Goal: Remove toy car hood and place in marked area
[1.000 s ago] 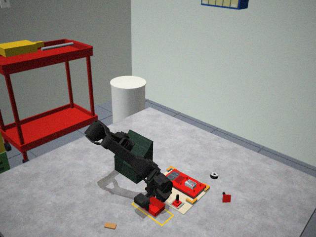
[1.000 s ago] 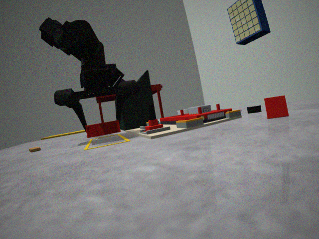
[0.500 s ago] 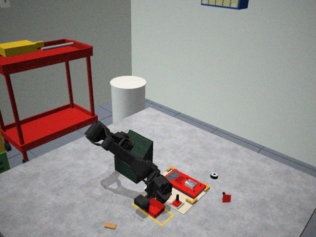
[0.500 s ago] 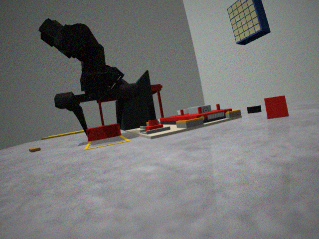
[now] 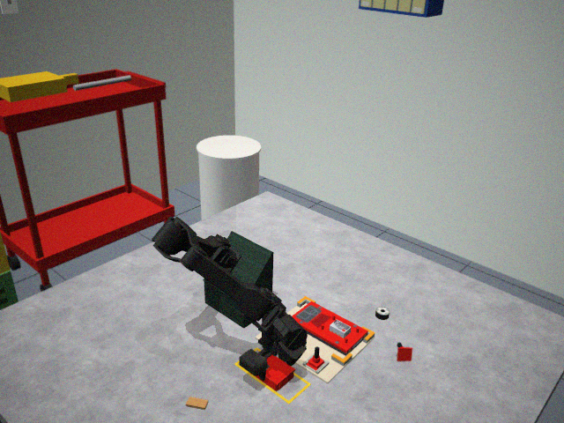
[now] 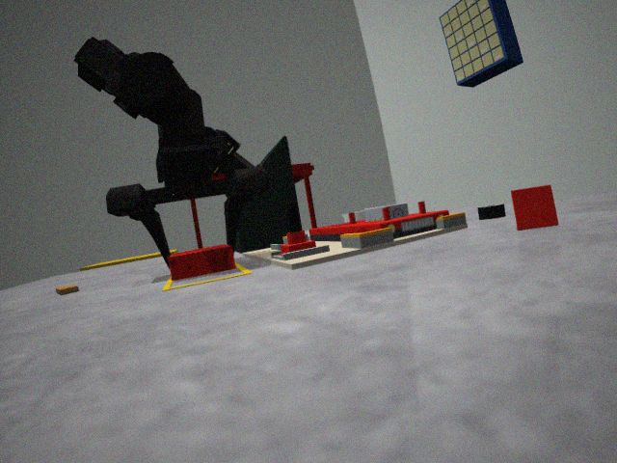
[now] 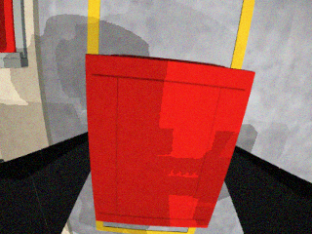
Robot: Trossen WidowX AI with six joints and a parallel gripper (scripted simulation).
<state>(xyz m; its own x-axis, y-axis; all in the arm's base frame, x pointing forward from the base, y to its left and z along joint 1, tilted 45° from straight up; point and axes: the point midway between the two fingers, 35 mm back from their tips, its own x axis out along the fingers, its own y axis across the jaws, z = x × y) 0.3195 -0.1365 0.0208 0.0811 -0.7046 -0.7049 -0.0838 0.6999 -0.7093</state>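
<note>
Right now the red hood is 1 cm above my gripper tip. Also, from my gripper tip: black-and-white wheel (41 cm to the left, 5 cm ahead); baseplate (20 cm to the left, 2 cm behind).
</note>
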